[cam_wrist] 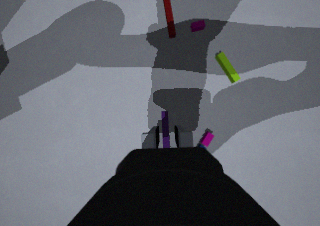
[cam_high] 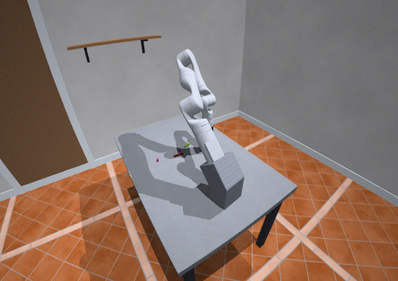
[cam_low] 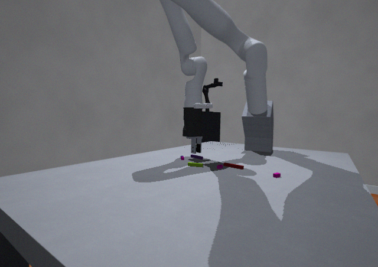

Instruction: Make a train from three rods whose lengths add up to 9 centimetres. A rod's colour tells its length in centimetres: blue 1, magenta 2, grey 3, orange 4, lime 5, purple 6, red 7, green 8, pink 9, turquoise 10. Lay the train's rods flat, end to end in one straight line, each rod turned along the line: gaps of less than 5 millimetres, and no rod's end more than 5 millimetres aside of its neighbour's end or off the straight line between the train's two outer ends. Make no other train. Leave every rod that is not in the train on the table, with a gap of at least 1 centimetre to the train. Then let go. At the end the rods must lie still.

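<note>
My gripper is now 30 mm above the purple rod. Also, from my hand: blue rod: 50 mm ahead, 30 mm to the right, 30 mm below; then lime rod: 100 mm ahead, 90 mm to the left, 30 mm below; then red rod: 10 mm ahead, 190 mm to the left, 30 mm below.
</note>
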